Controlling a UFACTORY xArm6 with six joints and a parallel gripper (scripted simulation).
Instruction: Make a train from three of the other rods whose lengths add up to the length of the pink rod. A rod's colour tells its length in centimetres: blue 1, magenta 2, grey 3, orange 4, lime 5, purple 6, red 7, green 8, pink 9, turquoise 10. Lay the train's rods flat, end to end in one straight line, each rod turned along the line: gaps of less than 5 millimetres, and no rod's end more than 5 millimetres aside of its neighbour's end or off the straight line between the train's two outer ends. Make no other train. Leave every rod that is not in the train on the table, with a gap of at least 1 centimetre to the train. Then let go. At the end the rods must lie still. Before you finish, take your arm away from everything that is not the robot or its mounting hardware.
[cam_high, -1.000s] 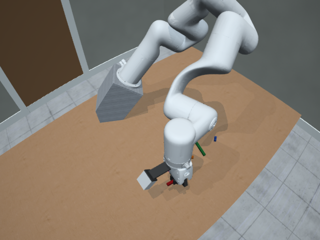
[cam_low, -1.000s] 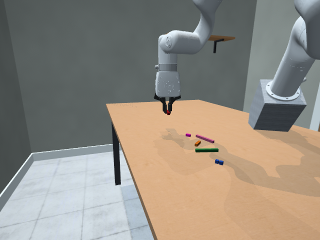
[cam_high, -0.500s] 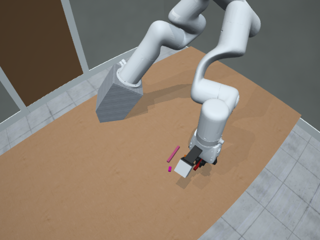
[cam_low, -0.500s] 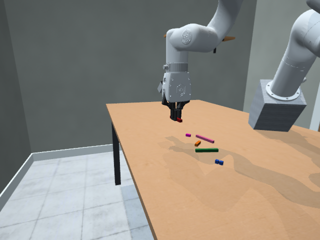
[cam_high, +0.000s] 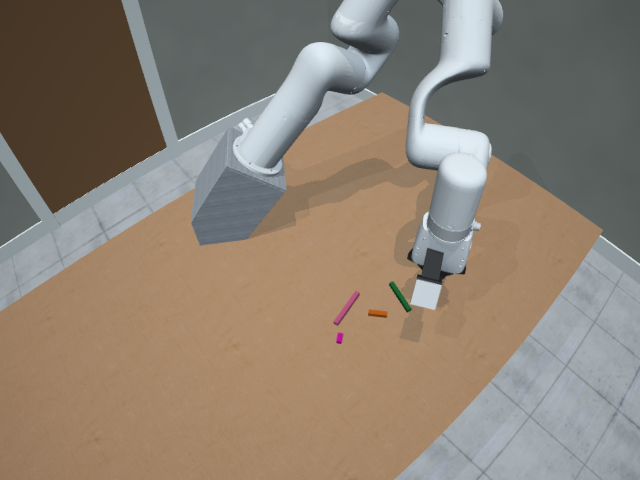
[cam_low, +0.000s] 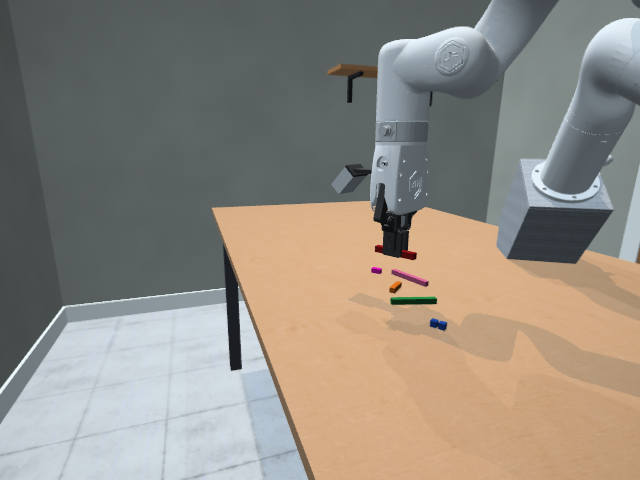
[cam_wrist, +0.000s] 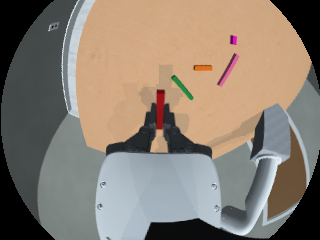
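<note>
Now: hand 50 mm past the green rod, 20 mm to the left of it and 110 mm above it. The rest, counted from my hand: pink rod: 110 mm behind, 130 mm to the right, 110 mm below; red rod: 20 mm below; orange rod: 50 mm behind, 90 mm to the right, 110 mm below.
</note>
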